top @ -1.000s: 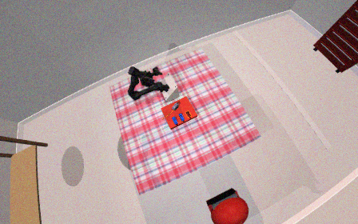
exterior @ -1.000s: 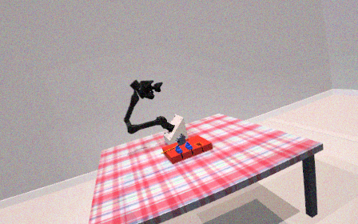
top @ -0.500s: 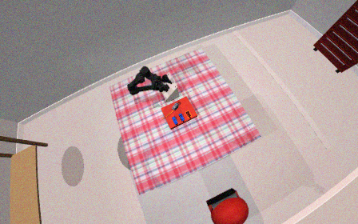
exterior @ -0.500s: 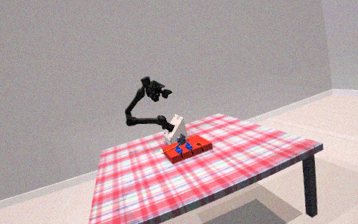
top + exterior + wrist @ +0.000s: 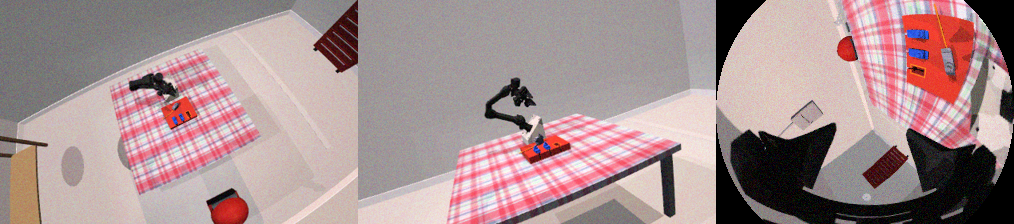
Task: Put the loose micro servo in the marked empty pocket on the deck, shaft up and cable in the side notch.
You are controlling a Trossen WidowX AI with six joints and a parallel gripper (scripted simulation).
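My gripper tip is now 2 cm past the red robot deck, 1 cm to the left of it and 34 cm above it.
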